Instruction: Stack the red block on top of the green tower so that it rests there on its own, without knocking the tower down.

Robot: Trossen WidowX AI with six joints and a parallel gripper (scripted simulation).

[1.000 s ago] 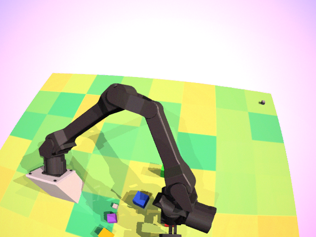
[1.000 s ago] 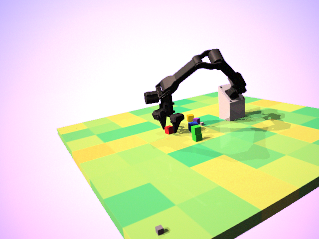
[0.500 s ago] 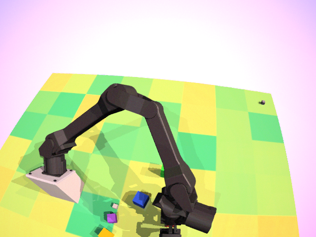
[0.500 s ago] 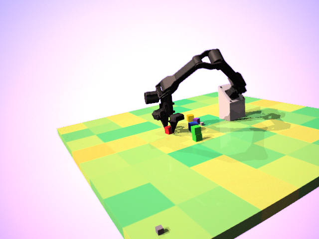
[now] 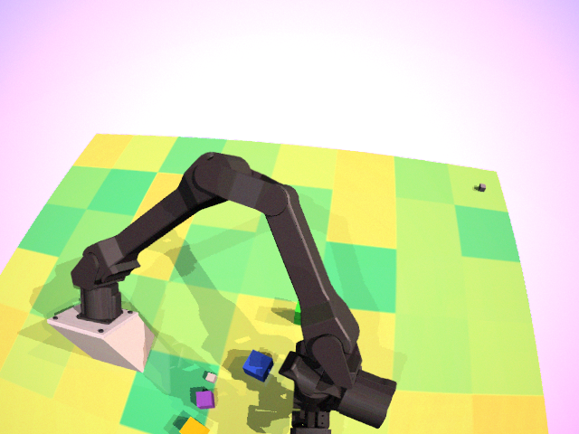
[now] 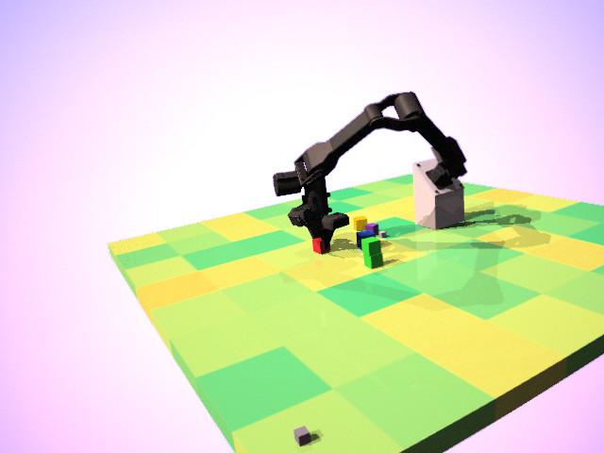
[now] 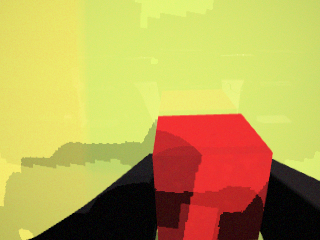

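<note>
Now: gripper tip 10 cm past the blue block, 7 cm to the right of it and 1 cm below it. Also, from my gripper tip: purple block: 19 cm behind, 1 cm to the right; then red block: 1 cm above; then tiny pale block: 18 cm behind, 4 cm to the left.
</note>
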